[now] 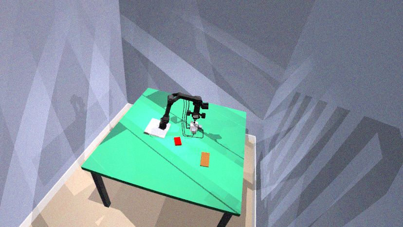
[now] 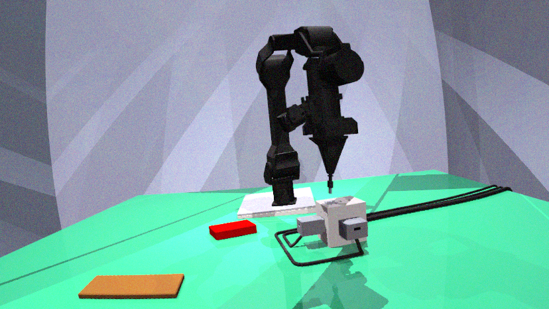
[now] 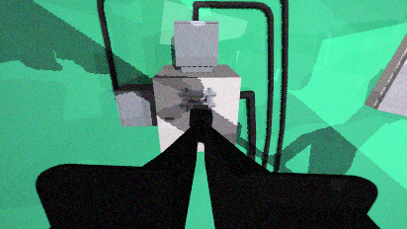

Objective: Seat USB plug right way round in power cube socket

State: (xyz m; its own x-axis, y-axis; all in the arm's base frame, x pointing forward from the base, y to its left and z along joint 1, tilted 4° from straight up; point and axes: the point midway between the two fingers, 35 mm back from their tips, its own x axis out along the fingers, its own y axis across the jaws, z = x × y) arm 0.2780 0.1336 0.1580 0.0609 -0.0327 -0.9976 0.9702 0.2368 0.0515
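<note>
Now: gripper tip 1 cm above the USB plug. Round my gripper tip: orange-brown block (23 cm ahead, 31 cm to the right, 13 cm below); then red block (8 cm behind, 22 cm to the right, 12 cm below).
</note>
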